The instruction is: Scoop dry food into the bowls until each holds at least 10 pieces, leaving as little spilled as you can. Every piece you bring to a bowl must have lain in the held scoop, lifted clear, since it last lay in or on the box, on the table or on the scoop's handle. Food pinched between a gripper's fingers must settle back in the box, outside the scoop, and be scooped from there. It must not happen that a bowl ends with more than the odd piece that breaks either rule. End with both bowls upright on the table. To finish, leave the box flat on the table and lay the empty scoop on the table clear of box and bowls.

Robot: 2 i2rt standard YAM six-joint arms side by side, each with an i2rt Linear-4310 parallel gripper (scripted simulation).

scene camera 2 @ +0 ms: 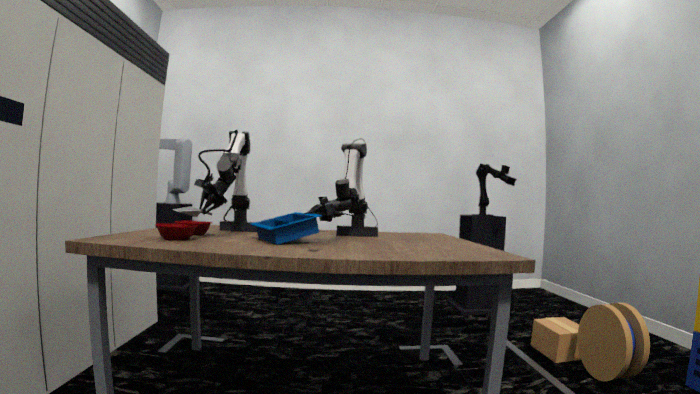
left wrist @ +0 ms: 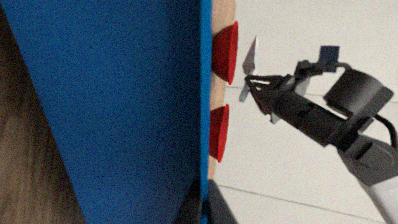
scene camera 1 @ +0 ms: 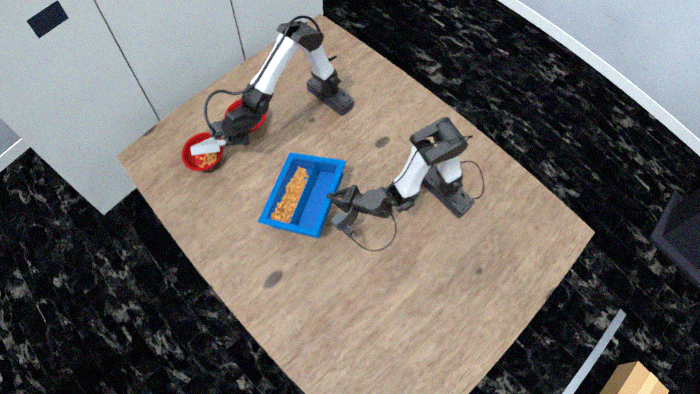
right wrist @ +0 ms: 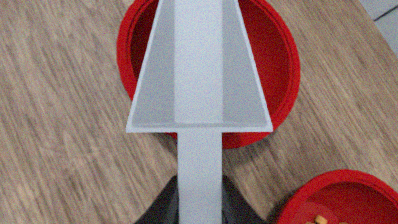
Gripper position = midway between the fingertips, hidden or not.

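The left gripper (scene camera 1: 327,195) is visible, and so is the right gripper (left wrist: 246,80), which also appears in the right wrist view (right wrist: 199,184). A blue box (scene camera 1: 324,178) can be seen as well, both in scene camera 2 (scene camera 2: 308,226) and in the left wrist view (left wrist: 127,97). In the right wrist view the blue box is out of frame. The scene also includes a grey scoop (right wrist: 198,78).
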